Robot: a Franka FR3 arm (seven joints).
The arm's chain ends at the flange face. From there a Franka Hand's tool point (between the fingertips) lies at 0.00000 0.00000 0.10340 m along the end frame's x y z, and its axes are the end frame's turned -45 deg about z.
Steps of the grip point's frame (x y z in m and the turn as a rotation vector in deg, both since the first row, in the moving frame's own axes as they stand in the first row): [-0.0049 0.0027 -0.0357 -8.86 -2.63 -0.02]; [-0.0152 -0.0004 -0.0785 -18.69 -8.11 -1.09]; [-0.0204 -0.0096 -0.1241 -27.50 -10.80 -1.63]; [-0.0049 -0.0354 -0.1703 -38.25 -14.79 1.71]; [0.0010 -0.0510 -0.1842 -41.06 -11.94 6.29]
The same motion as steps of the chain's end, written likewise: [-0.0095 -0.0092 -0.0344 -8.12 4.41 -0.02]; [-0.0246 -0.0229 -0.0720 -18.95 7.48 -1.09]; [-0.0423 -0.0388 -0.1107 -27.08 11.81 -1.63]; [-0.0550 -0.0840 -0.1449 -37.50 16.59 1.71]; [-0.0656 -0.1001 -0.1567 -37.48 20.59 6.29]
